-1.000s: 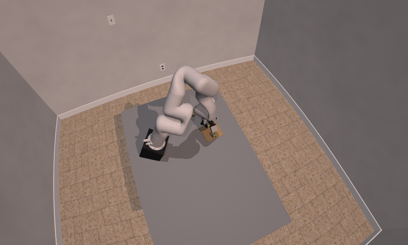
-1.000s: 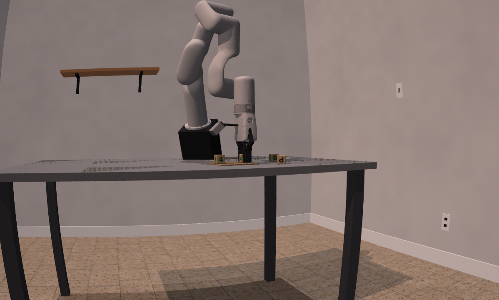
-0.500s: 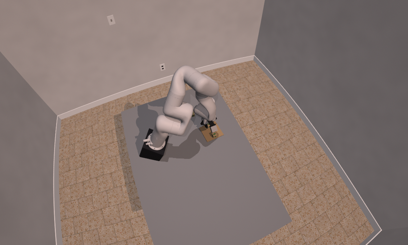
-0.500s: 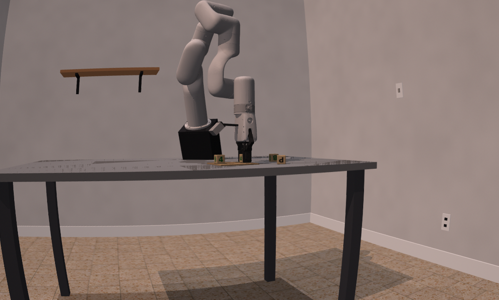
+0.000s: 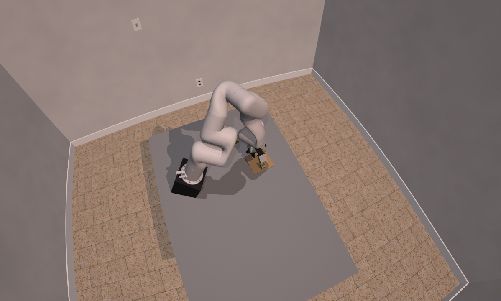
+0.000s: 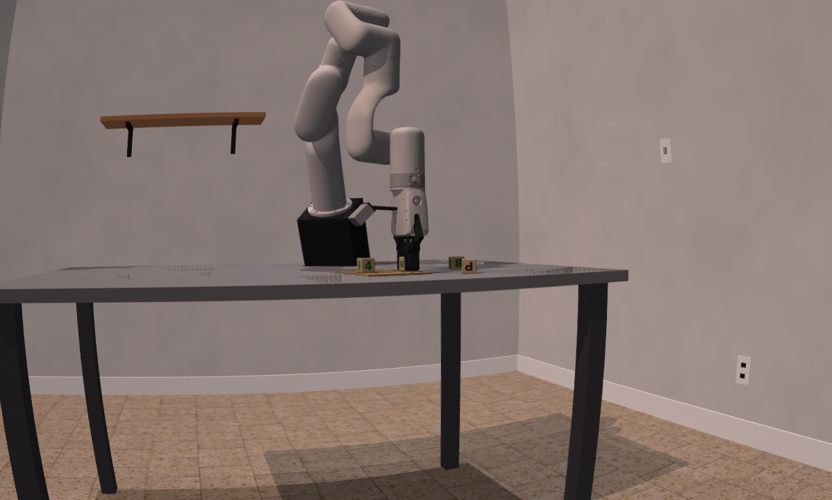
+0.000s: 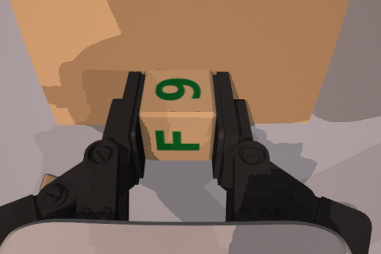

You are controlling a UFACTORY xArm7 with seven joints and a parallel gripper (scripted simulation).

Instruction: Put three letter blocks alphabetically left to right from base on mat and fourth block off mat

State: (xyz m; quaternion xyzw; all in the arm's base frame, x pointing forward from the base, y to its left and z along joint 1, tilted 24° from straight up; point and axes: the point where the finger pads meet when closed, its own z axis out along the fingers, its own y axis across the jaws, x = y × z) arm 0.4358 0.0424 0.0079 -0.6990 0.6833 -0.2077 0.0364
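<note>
My gripper is now 50 mm to the left of the mat and 20 mm above it. The rest, counted from my hand: wooden block 90 mm ahead, 100 mm to the left, 10 mm below.
</note>
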